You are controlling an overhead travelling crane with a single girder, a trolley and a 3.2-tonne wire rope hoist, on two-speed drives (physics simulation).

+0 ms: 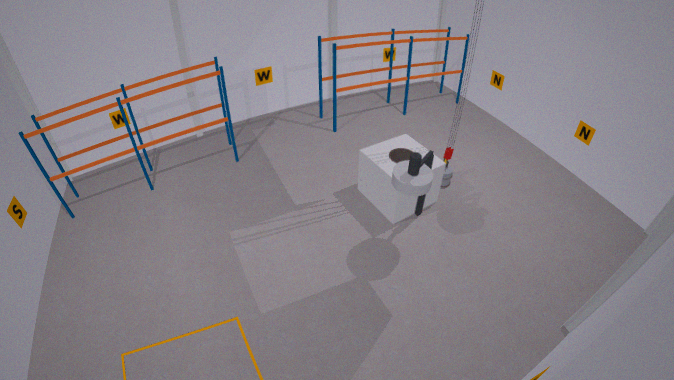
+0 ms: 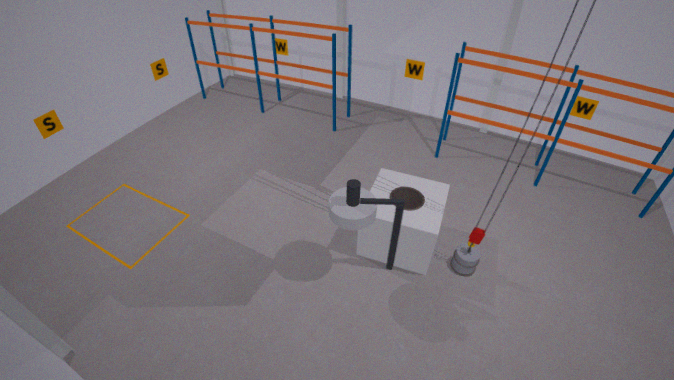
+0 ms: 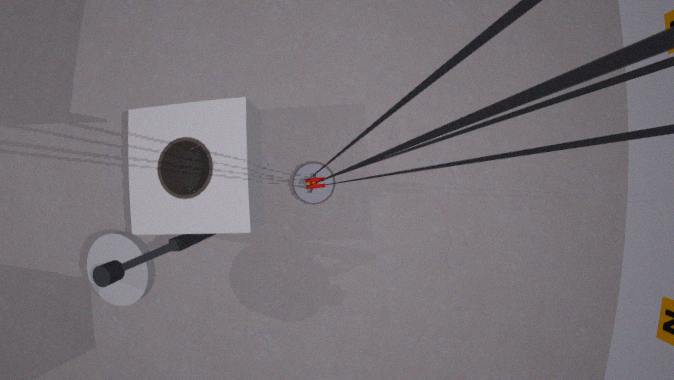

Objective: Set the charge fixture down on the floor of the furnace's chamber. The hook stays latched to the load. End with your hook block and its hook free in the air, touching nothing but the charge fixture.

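The charge fixture is a small grey stack of round discs. It hangs upright from my hook, below the red hook block. The fixture is outside the furnace, a white box, on its N-wall side. Its base is at or very near the floor; I cannot tell if it touches. The furnace's round dark chamber opening is uncovered. The chamber floor is hard to make out.
The round pale lid is swung aside on a black arm and post beside the furnace. Blue and orange racks stand along the W wall. A yellow outline marks the floor.
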